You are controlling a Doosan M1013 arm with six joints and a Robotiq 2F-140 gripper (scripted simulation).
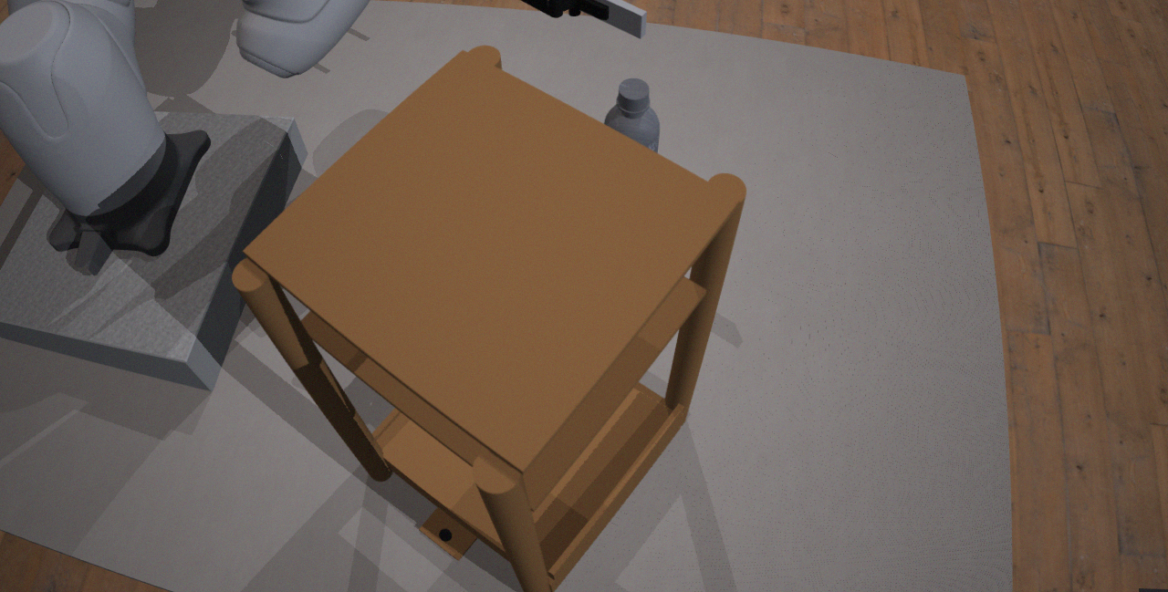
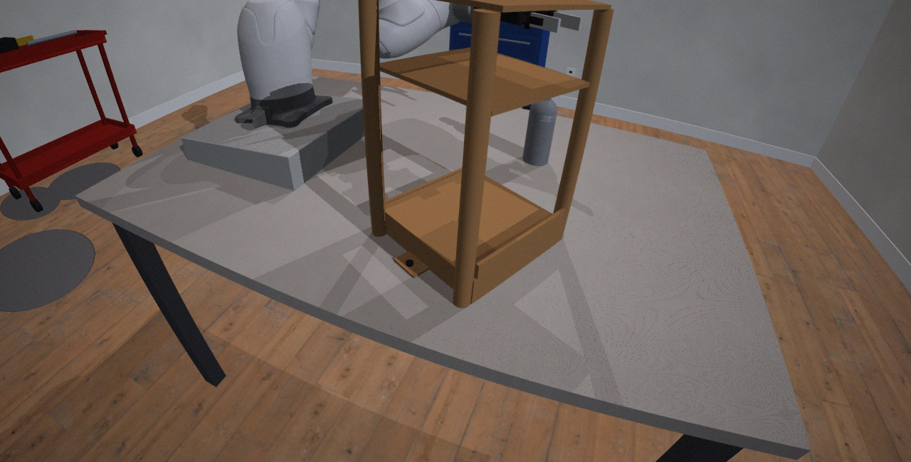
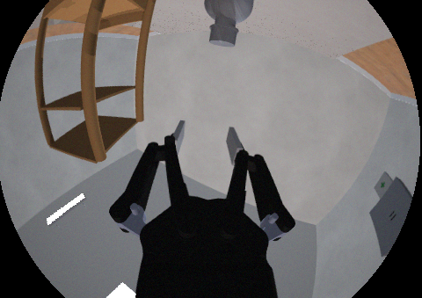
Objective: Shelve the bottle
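My hand is 20 cm above the grey bottle. From my hand the other things lie so: brown shelving unit 8 cm behind, 31 cm to the right, 12 cm below.
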